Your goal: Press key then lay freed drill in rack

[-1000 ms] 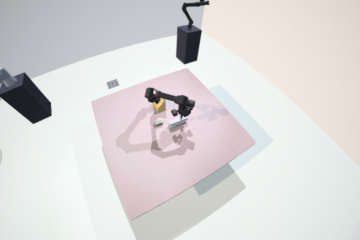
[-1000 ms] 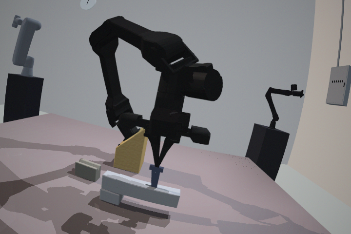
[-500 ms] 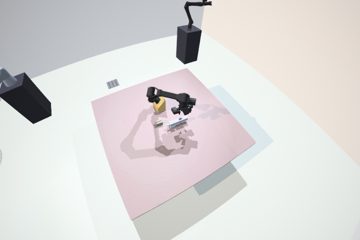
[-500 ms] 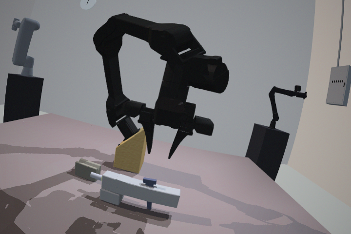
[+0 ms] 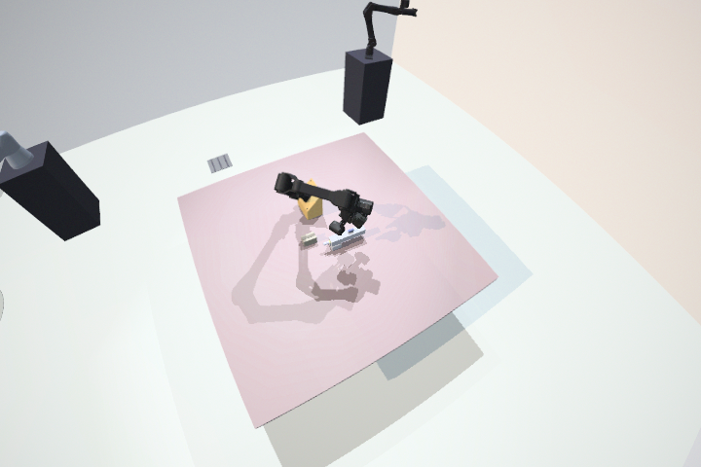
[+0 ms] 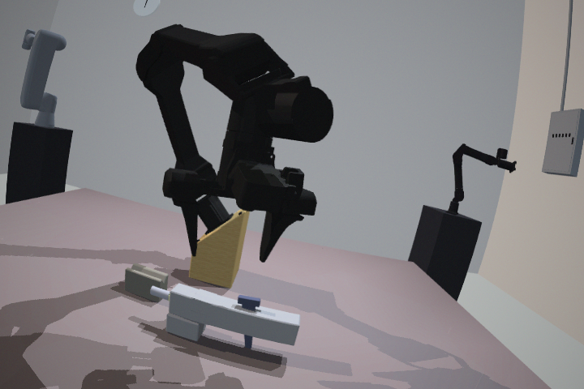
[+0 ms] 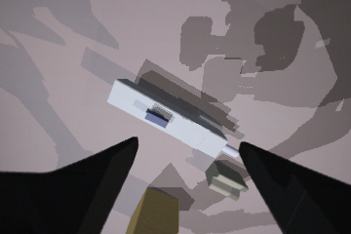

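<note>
Now: the drill 90 mm below my gripper tip, 50 mm to the right of it and 20 mm behind it. From my gripper tip the other things lie so: rack (140 mm to the right, 120 mm below, 110 mm behind); blue key (90 mm below, 40 mm to the left, 10 mm behind).
</note>
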